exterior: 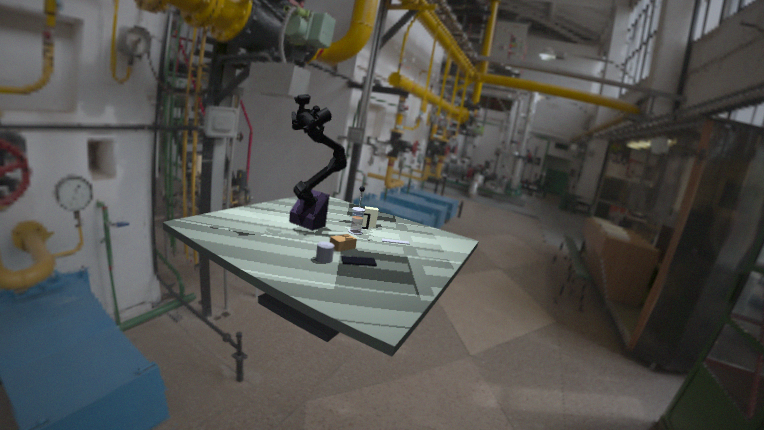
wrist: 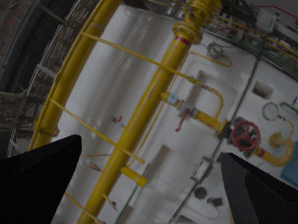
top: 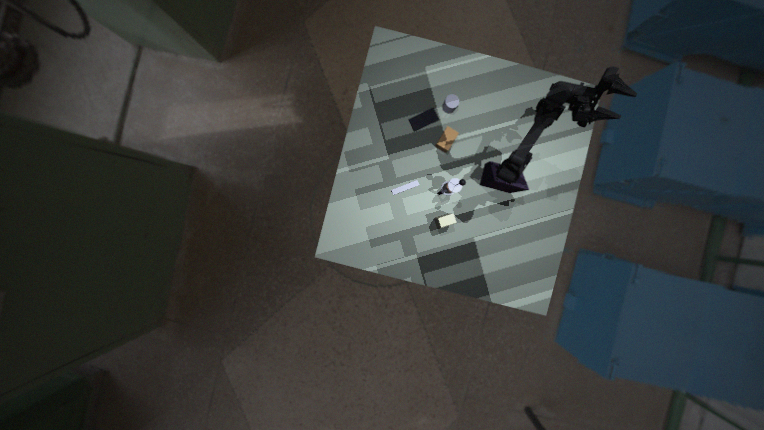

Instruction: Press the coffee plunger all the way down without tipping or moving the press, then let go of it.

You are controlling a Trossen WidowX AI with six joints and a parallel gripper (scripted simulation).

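The coffee press lies 300 mm ahead of my gripper tip, 310 mm to the left of it and 520 mm below it. From my gripper tip the other things lie so: dark flat slab: 540 mm ahead, 640 mm below; then orange block: 390 mm ahead, 70 mm to the left, 610 mm below; then white strip: 510 mm ahead, 380 mm to the left, 640 mm below.
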